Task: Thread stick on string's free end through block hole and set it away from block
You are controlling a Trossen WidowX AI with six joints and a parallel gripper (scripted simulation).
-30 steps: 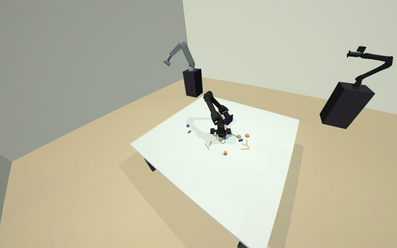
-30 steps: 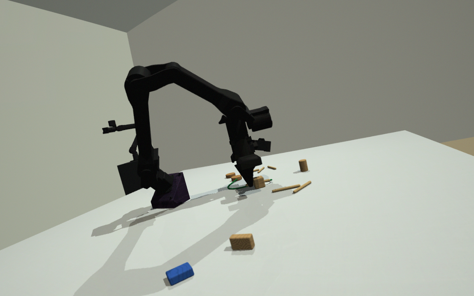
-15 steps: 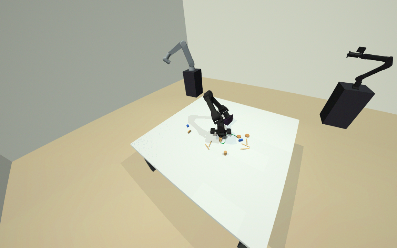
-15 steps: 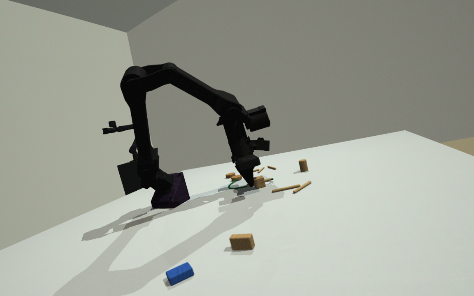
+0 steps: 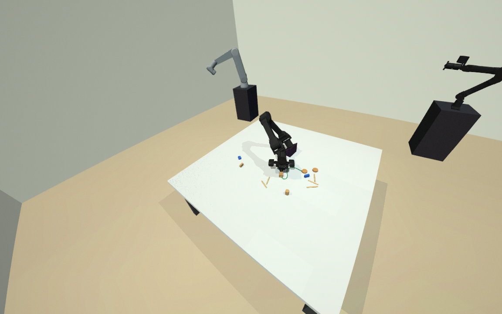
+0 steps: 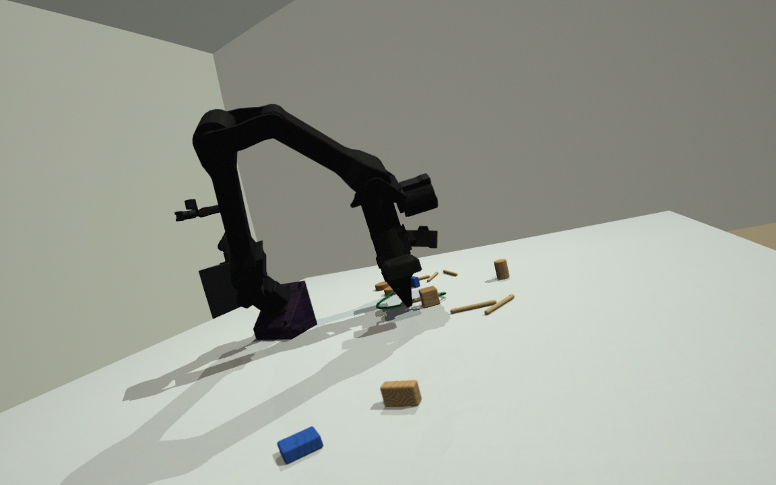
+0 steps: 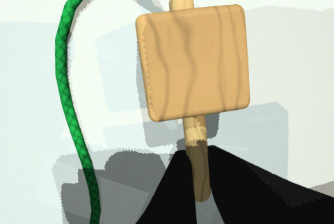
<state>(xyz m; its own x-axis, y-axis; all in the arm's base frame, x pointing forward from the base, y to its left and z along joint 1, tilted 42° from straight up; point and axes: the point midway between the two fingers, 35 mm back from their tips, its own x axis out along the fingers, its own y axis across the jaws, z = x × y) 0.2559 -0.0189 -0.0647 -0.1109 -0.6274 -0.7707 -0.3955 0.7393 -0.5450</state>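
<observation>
Now: gripper tip 40 mm short of the small wooden cube, 20 mm to the right of it and 10 mm below it. Also, from my gripper tip: wooden cylinder (170 mm ahead, 120 mm to the left, 10 mm above); thin wooden stick (30 mm ahead, 10 mm to the left, 10 mm above).
</observation>
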